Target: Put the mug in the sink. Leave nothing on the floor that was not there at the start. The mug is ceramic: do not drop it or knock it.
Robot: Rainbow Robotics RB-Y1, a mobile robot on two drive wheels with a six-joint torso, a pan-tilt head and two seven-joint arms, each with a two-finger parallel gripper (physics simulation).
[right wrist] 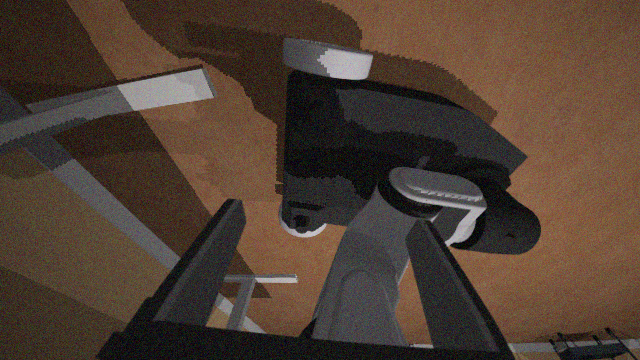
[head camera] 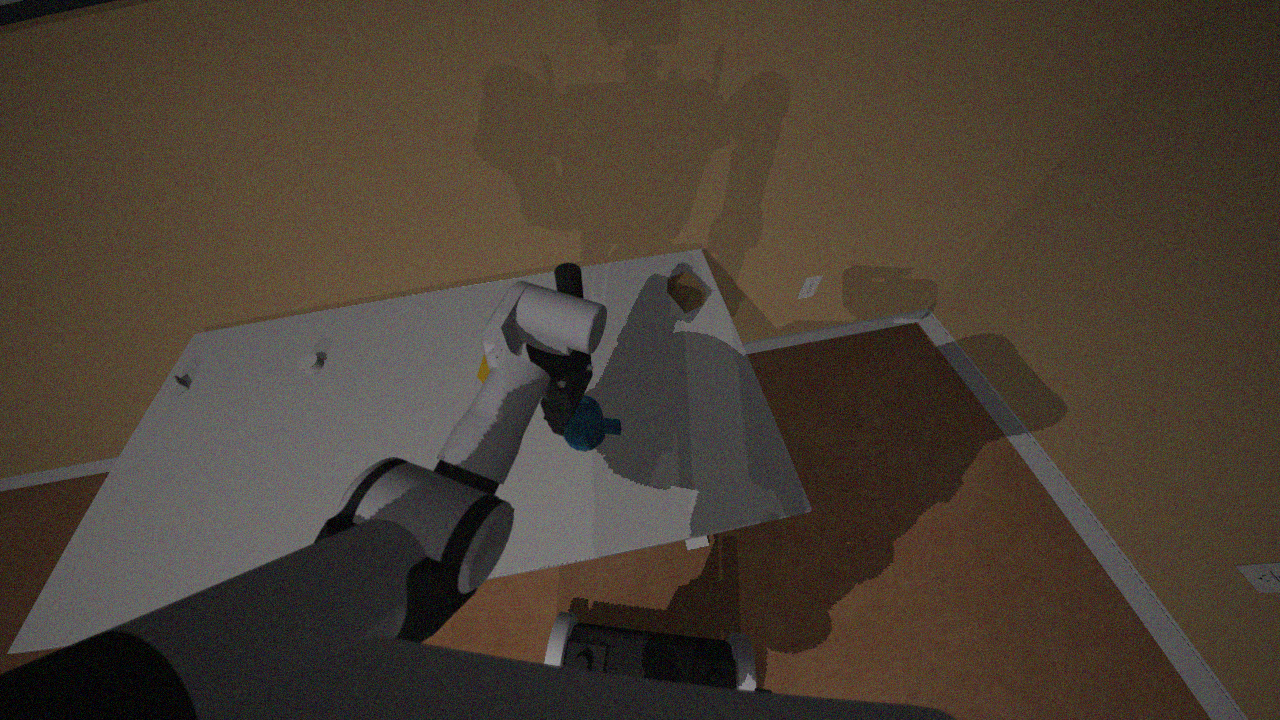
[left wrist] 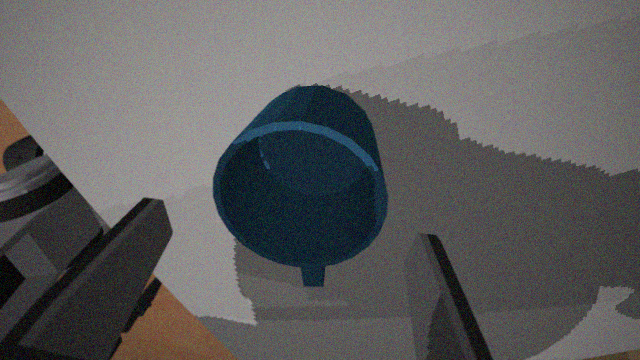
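A blue mug stands on the white table top. Its handle points right in the head view and toward the bottom in the left wrist view, where its open mouth shows. My left gripper is open, its fingers wide apart, with the mug's mouth beyond and between the fingertips. In the head view its dark fingers are close beside the mug; whether they touch it I cannot tell. My right gripper is open and empty, above the floor. I cannot make out a sink in any view.
A brownish square thing is near the table's far right corner. A yellow piece shows behind my left arm. Two small dark things are at the table's left. My base stands near table feet.
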